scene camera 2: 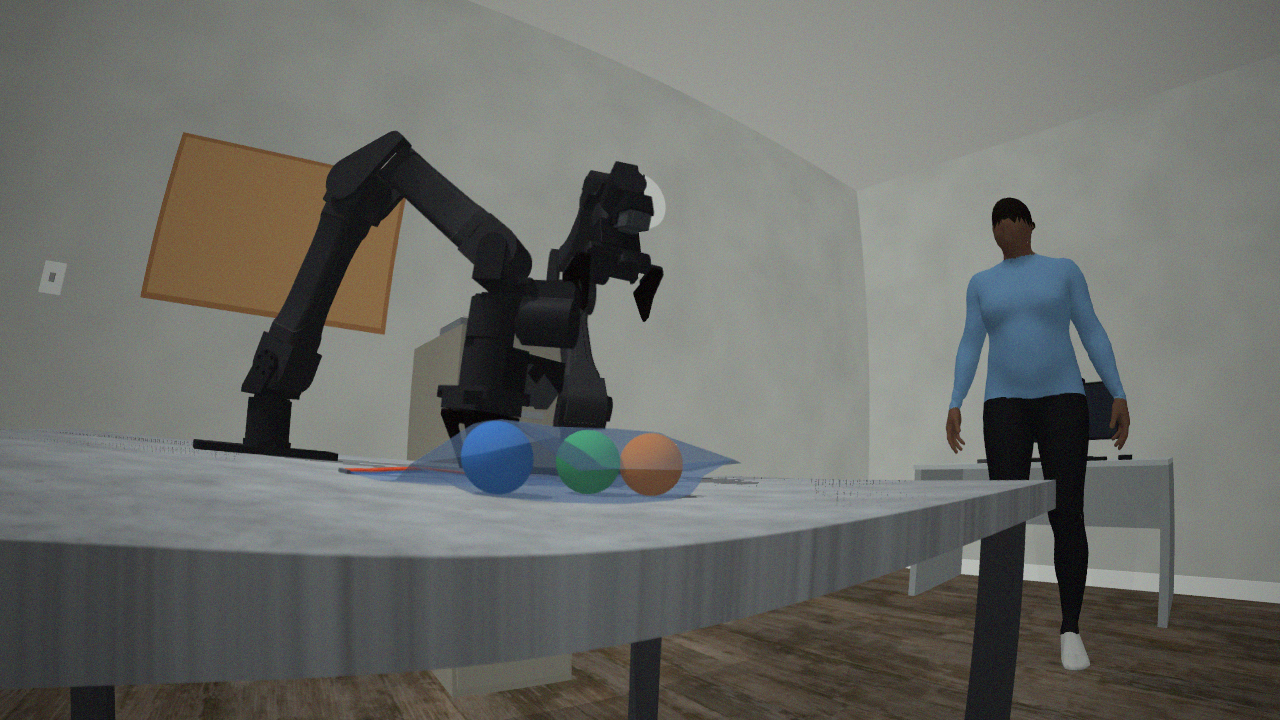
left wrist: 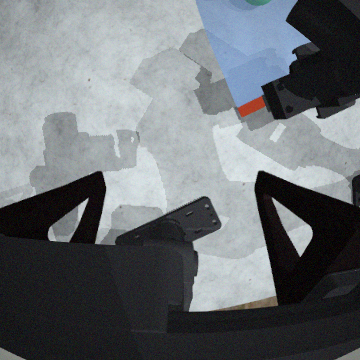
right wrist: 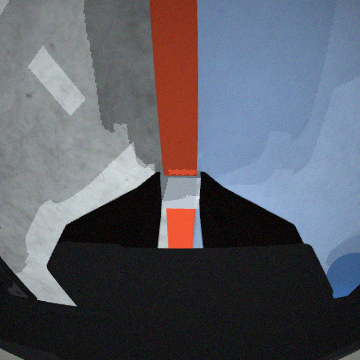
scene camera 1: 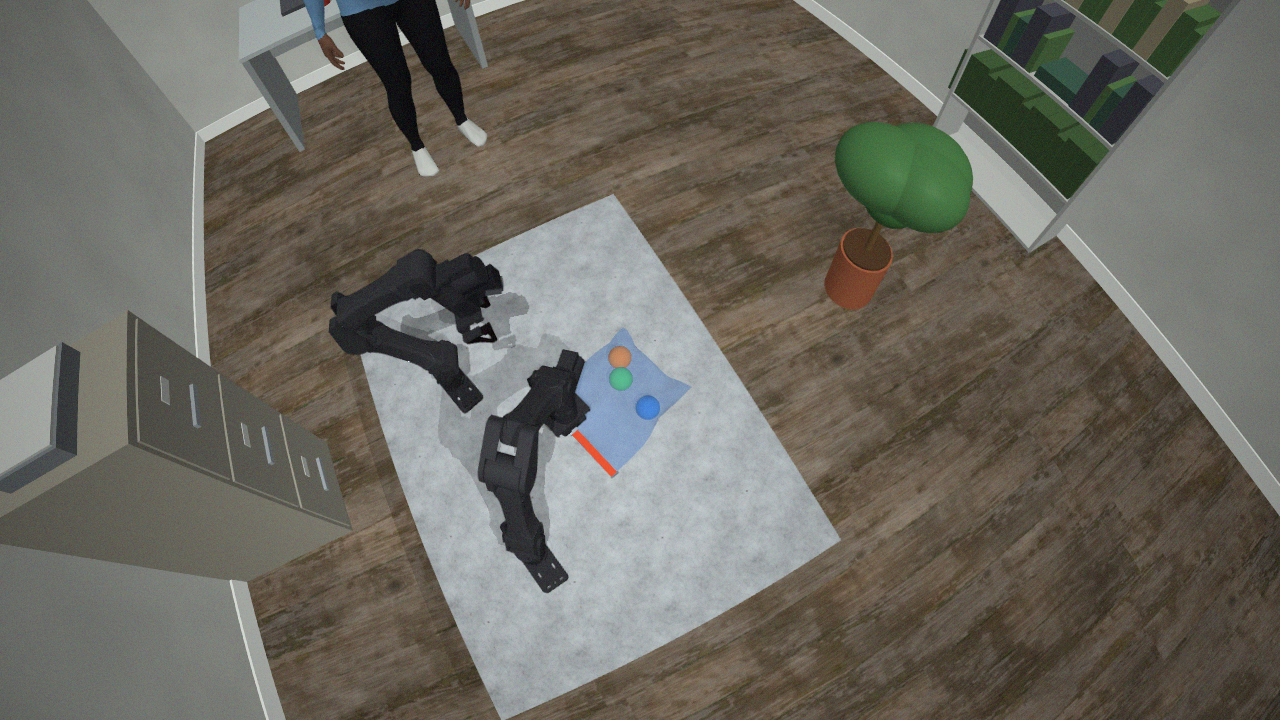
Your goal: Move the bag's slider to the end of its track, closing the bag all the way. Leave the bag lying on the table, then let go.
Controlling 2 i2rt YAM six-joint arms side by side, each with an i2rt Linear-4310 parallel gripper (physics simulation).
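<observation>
The translucent blue bag (scene camera 1: 617,429) (scene camera 2: 707,456) (left wrist: 240,65) (right wrist: 260,100) lies on the table, its red-orange track (scene camera 1: 595,454) (scene camera 2: 375,469) (left wrist: 251,106) (right wrist: 175,90) along one edge. The pale grey slider (right wrist: 181,189) sits partway along the track, with red strip on both sides of it. My right gripper (right wrist: 179,180) is shut on the slider, a finger on each side; the arm hides it in scene camera 1. My left gripper (scene camera 1: 490,319) (scene camera 2: 611,313) (left wrist: 179,178) is open and empty, raised above the table, apart from the bag.
A blue ball (scene camera 1: 647,407) (scene camera 2: 496,457) (right wrist: 347,275), a green ball (scene camera 1: 620,378) (scene camera 2: 588,462) and an orange ball (scene camera 1: 619,357) (scene camera 2: 651,463) are in the bag. The right arm stands close beside the bag. A filing cabinet (scene camera 1: 179,394) stands off the table's left side.
</observation>
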